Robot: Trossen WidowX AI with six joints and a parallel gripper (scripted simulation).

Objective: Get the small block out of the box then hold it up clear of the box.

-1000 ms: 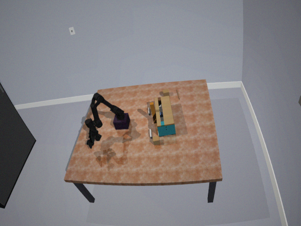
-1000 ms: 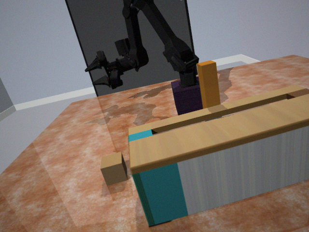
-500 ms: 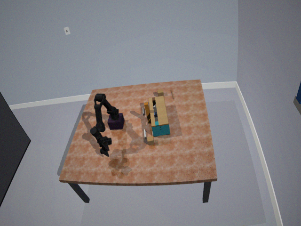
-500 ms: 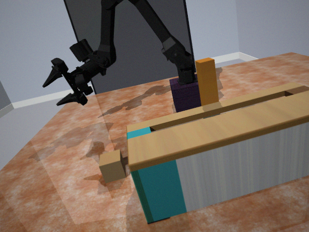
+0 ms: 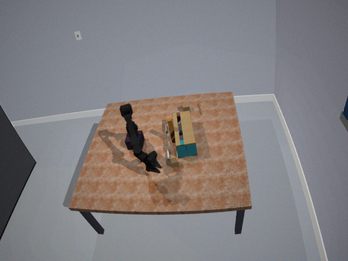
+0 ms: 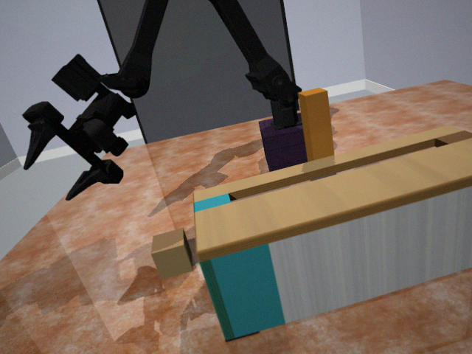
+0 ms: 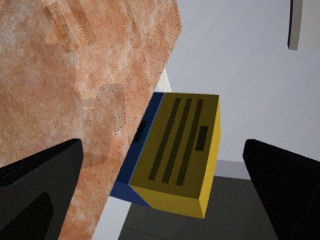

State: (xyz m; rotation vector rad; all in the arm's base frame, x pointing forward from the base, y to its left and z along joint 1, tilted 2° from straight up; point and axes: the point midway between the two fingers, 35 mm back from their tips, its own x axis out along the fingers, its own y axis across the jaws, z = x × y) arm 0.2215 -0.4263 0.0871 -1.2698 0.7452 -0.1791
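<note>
My gripper tip is now 110 mm short of the box, 440 mm to the right of it and 100 mm above it. From my gripper tip the other things lie so: light-blue block 120 mm ahead, 430 mm to the left, 70 mm below.
</note>
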